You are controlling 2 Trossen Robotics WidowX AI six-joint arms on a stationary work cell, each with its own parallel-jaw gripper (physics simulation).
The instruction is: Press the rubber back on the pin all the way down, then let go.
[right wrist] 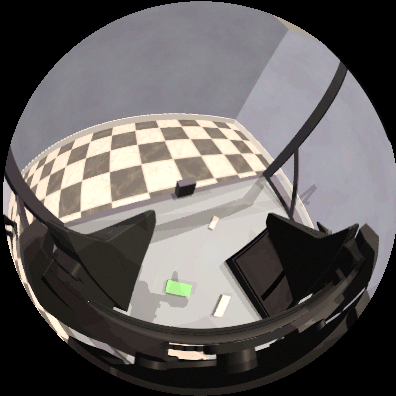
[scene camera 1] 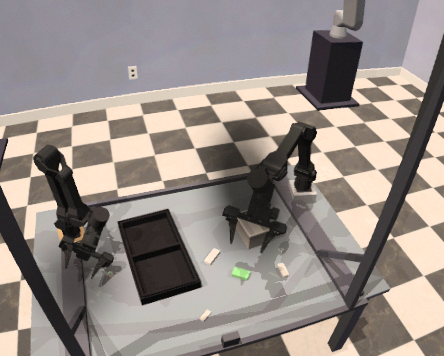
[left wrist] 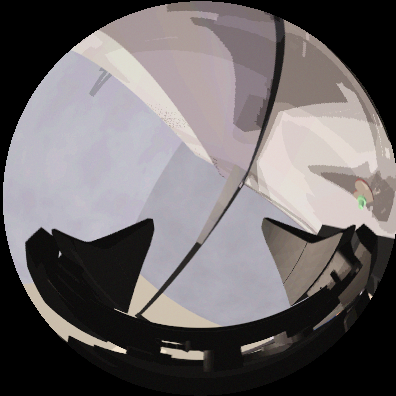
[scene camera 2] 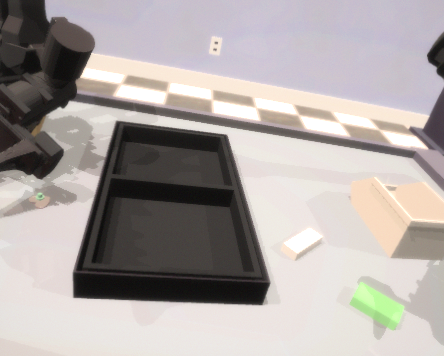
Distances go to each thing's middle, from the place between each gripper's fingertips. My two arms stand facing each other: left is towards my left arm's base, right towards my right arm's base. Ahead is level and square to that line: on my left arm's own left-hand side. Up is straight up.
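Labels:
Counting from my right hand, I find the tan box point(scene camera 2: 398, 216) 130 mm to the right, 270 mm ahead and 210 mm below. The black two-compartment tray point(scene camera 2: 169, 222) is 240 mm to the left of that same right hand, 240 mm ahead of it and 230 mm below it.
As for my left hand, it is 27 cm to the left of the black two-compartment tray, 9 cm short of it and 7 cm above it. The tan box, measured from my left hand, is 64 cm to the right, 12 cm ahead and 5 cm below.

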